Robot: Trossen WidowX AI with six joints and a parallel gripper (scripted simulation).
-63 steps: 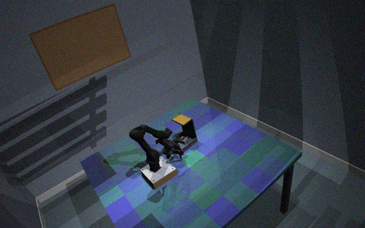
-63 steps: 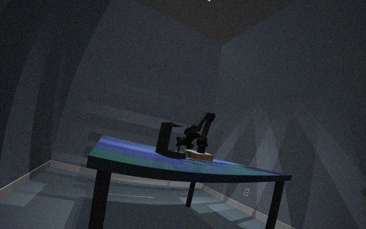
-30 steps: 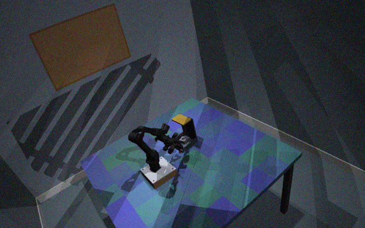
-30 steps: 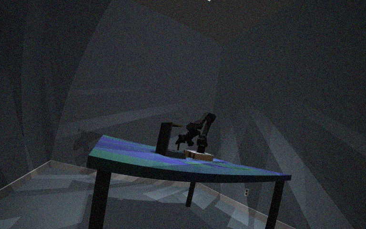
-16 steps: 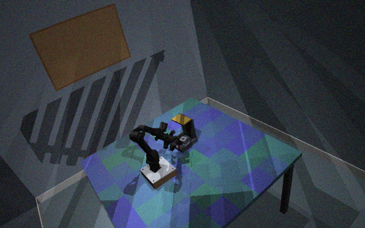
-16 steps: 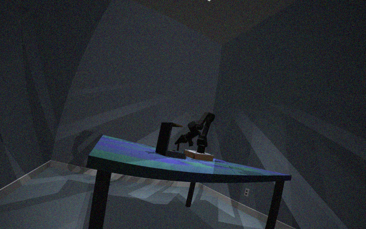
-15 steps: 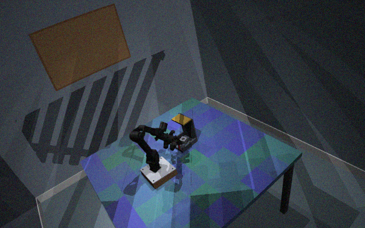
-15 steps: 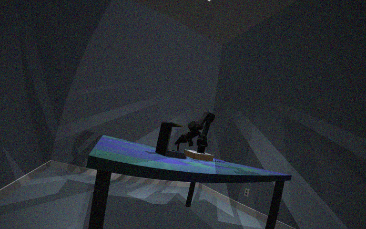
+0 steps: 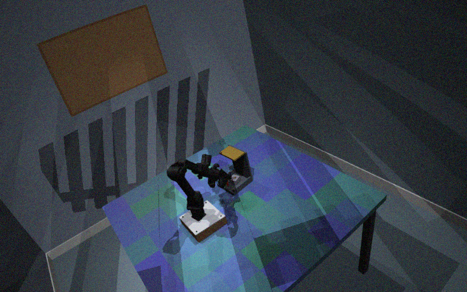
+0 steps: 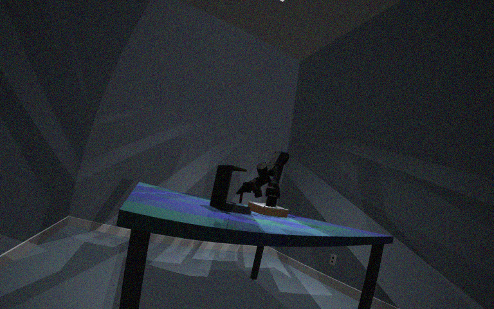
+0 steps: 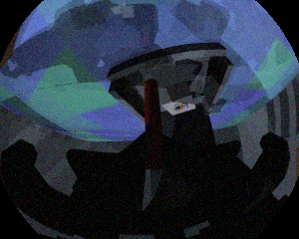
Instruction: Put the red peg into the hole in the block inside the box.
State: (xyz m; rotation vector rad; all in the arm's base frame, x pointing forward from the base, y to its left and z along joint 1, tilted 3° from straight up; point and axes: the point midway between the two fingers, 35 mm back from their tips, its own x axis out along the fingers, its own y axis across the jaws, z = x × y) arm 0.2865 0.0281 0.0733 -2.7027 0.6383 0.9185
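Now: gripper tip 8 cm short of the orange roof, 3 cm to the right of it and 13 cm below it. The rest, counted from my gripper tip: red peg 3 cm behind, 1 cm to the left, 1 cm below.
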